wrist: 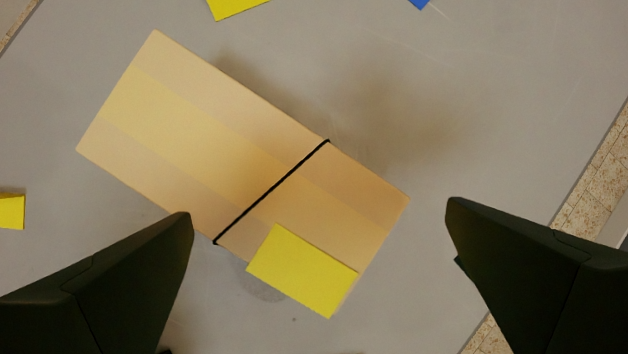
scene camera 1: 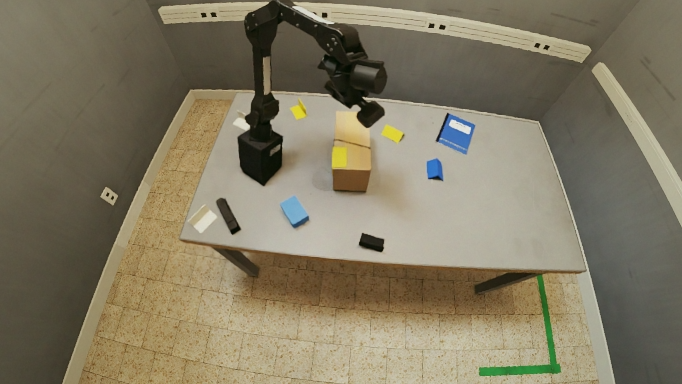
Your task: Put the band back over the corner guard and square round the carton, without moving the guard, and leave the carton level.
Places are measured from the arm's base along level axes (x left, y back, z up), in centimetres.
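Pixels of known places: gripper, between the fingertips: point(wrist: 320, 216); arm's base, origin of its link: point(scene camera 1: 260, 135).
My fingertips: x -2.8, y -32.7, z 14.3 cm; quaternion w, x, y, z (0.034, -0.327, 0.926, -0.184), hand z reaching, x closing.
Observation:
For each thing: its middle in the pictures, then the offset to it from my fingertips. "*": a spot on its surface instead.
- brown carton, middle of its body: point(wrist: 253, 173) point(scene camera 1: 351, 150) dx +4.5, dy +1.7, dz -21.6 cm
- thin black band, a spot on its surface: point(wrist: 272, 191) point(scene camera 1: 352, 144) * dx +1.9, dy +1.5, dz -14.9 cm
- yellow corner guard, middle of its body: point(wrist: 301, 264) point(scene camera 1: 339, 160) dx -3.9, dy +5.4, dz -16.9 cm
- blue folded piece, middle of its body: point(scene camera 1: 434, 171) dx +3.6, dy -31.6, dz -29.3 cm
- blue notebook, middle of its body: point(scene camera 1: 456, 133) dx +24.6, dy -44.1, dz -29.2 cm
- blue block, middle of its body: point(scene camera 1: 294, 211) dx -18.2, dy +19.4, dz -27.6 cm
- black block, middle of its body: point(scene camera 1: 372, 240) dx -26.4, dy -6.9, dz -27.3 cm
- long black object, middle of its body: point(scene camera 1: 226, 213) dx -20.9, dy +42.9, dz -27.6 cm
The brown carton point(scene camera 1: 352, 181) point(wrist: 185, 130) sits flat on the table. The thin black band point(scene camera 1: 352, 143) point(wrist: 272, 191) crosses its top at a slant, not square to the long edges. The yellow corner guard point(scene camera 1: 339, 157) point(wrist: 302, 270) lies on one long top edge near the carton's front end. The band runs beside the guard, apart from it, not over it. The band's course under the carton is hidden. My gripper point(scene camera 1: 357, 111) point(wrist: 320, 216) is open and empty, above the carton, its fingers wide apart in the wrist view.
Yellow folded pieces point(scene camera 1: 298, 110) point(scene camera 1: 392, 133) lie on both sides behind. A blue folded piece point(scene camera 1: 434, 170) and a blue notebook point(scene camera 1: 457, 133) are to the right. A blue block point(scene camera 1: 294, 211), a black block point(scene camera 1: 371, 242) and a long black object point(scene camera 1: 228, 216) lie nearer the front.

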